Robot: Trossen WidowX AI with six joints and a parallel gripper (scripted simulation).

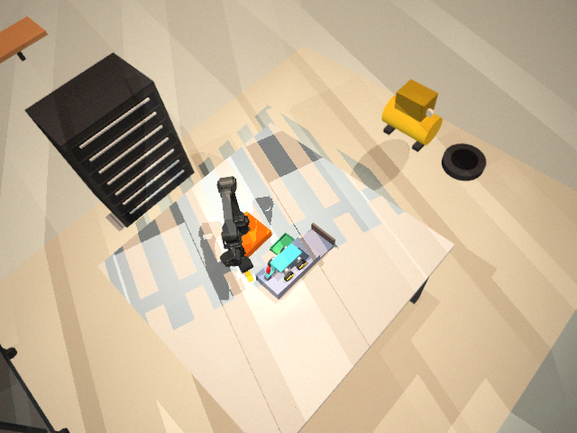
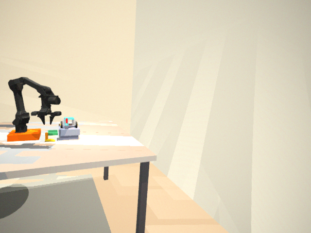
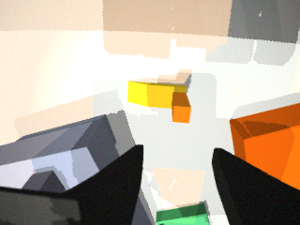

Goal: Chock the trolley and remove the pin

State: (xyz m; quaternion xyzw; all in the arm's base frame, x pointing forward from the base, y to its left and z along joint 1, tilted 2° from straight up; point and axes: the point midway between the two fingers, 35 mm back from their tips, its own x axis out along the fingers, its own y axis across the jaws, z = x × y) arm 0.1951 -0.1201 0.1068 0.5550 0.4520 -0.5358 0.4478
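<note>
Now: gripper tip 20 mm short of the yellow chock and 100 mm above it. Also, from my gripper tip: cyan trolley 130 mm ahead, 160 mm to the left, 10 mm below; ramp 130 mm ahead, 160 mm to the left, 80 mm below; stop pin 120 mm ahead, 60 mm to the left.
</note>
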